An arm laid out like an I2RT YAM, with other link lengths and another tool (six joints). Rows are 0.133 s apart.
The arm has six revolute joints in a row. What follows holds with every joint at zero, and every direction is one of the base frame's.
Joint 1 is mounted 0.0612 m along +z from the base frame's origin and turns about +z.
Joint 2 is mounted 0.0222 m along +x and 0.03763 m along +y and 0.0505 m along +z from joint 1 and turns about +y.
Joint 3 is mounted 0.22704 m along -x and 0.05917 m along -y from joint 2 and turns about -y.
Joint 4 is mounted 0.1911 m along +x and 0.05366 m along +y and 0.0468 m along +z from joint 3 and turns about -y.
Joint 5 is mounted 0.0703 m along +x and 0.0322 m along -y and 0.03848 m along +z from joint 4 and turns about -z.
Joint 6 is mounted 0.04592 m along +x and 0.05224 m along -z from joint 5 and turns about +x.
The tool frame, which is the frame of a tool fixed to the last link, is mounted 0.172 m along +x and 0.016 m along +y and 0.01 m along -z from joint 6; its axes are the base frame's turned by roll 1.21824, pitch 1.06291 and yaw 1.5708 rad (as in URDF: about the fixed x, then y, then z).
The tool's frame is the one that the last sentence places.
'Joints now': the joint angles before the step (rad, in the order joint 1, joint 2, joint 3, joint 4, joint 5, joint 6). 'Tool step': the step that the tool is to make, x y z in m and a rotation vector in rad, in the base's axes. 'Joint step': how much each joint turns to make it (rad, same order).
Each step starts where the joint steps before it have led.
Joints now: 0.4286, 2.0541, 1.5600, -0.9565, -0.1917, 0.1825
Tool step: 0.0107, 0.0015, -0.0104, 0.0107, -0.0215, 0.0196
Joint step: -0.0114, 0.0359, -0.0007, 0.0546, -0.0049, -0.0312
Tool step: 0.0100, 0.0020, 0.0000, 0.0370, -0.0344, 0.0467
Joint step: -0.0233, 0.0073, -0.0006, 0.0399, -0.0310, -0.0676
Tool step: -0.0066, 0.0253, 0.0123, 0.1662, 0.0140, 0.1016
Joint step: -0.0269, 0.0066, -0.0016, 0.0247, -0.1800, -0.1031
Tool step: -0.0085, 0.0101, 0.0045, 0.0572, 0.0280, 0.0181
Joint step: 0.0001, 0.0000, -0.0116, 0.0031, -0.0656, -0.0068
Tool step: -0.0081, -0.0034, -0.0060, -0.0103, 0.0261, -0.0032
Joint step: -0.0005, -0.0005, -0.0302, 0.0029, 0.0007, 0.0030
